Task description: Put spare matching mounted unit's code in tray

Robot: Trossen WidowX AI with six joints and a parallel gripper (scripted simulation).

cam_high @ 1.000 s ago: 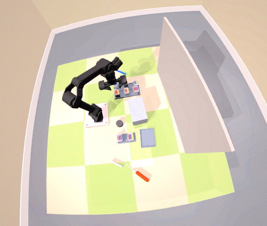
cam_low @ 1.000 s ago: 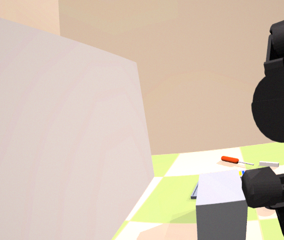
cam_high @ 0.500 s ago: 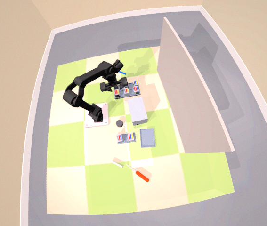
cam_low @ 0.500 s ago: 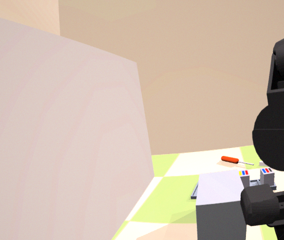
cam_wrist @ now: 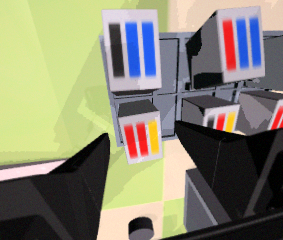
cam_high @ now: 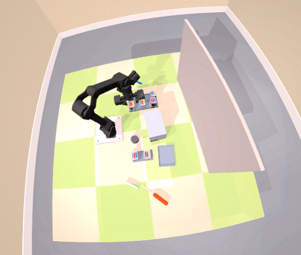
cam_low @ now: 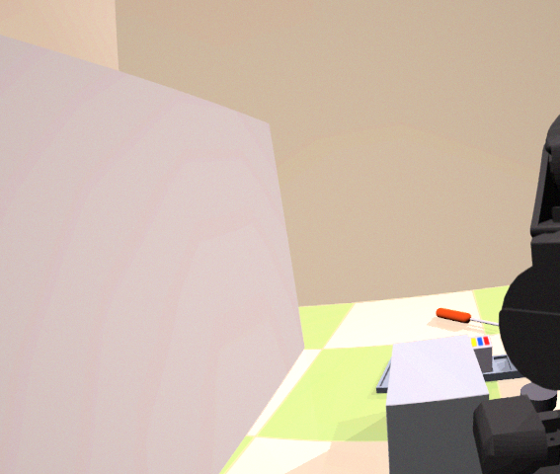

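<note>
Now: gripper tip right at the dark spare. The rest, counted from my gripper tip: grey box 140 mm ahead, 170 mm to the right, 10 mm above; then blue stick 20 mm ahead, 230 mm to the left, 40 mm below; then black puck 240 mm to the right, 40 mm below.
</note>
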